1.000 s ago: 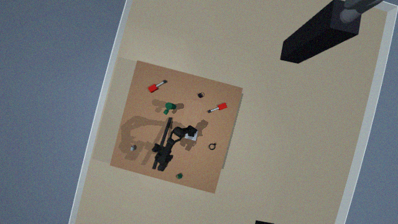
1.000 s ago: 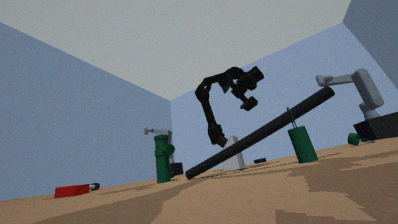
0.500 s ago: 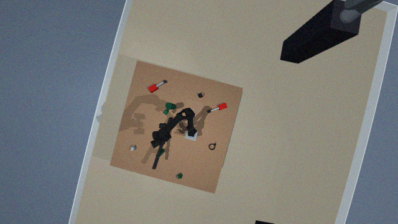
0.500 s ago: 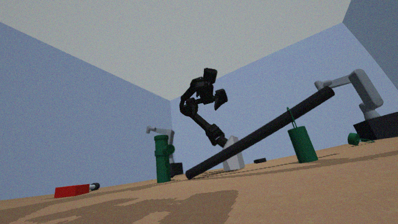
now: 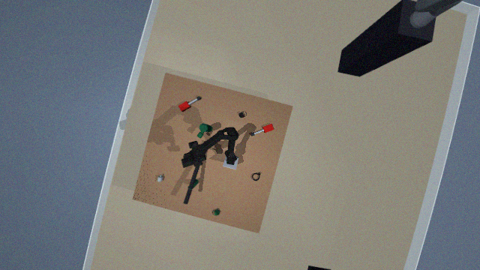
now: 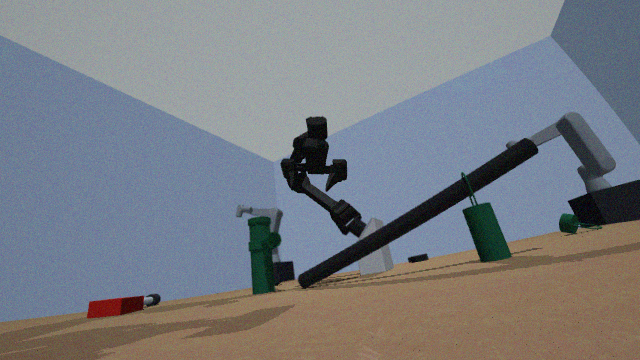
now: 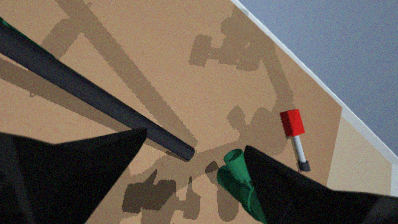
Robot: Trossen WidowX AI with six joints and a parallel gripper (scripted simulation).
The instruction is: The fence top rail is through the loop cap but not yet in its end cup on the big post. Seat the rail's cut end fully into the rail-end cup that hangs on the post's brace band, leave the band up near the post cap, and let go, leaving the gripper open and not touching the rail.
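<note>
My gripper tip is 14 cm to the left of the green rail-end cup and 11 cm above it. Also, from my gripper tip: white part: 34 cm ahead, 36 cm to the left, 21 cm below; then green line post: 34 cm to the left, 13 cm below.
</note>
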